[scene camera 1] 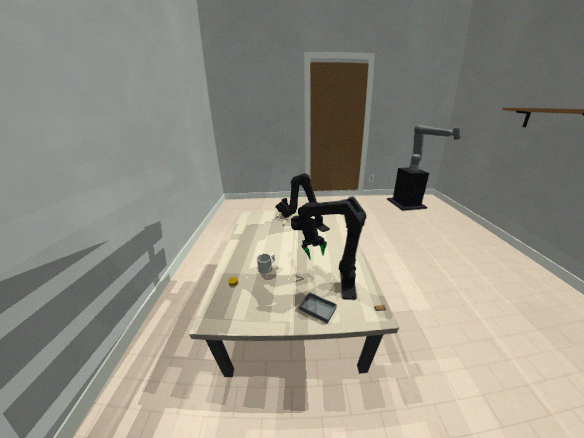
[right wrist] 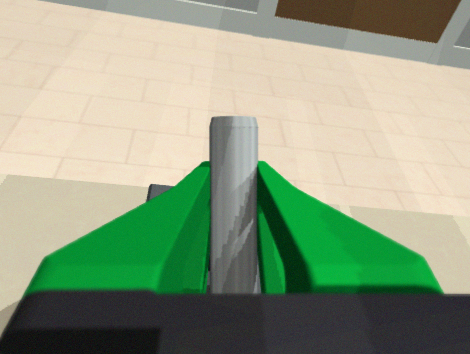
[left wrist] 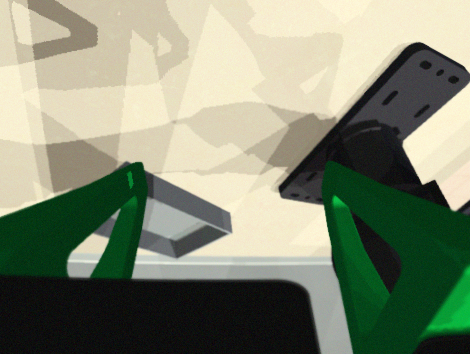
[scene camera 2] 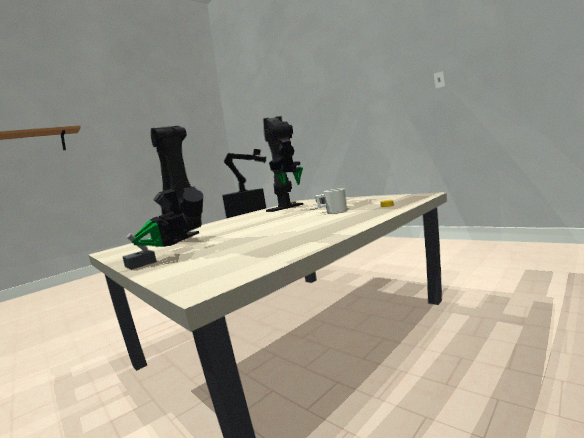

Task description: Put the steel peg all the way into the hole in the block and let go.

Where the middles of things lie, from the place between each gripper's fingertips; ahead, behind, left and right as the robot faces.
Right now the tray (left wrist: 176, 223) is 22 cm to the left of my left hand, 11 cm below it and 4 cm ahead of it. Also, from my left hand: steel peg (right wrist: 233, 140) 78 cm to the right, 6 cm below, 6 cm ahead.
Right now my right hand is 10 mm to the right of the steel peg and 10 mm above it. The rest, counted from my right hand: tray (1020 mm to the left, 50 mm below, 20 mm behind).
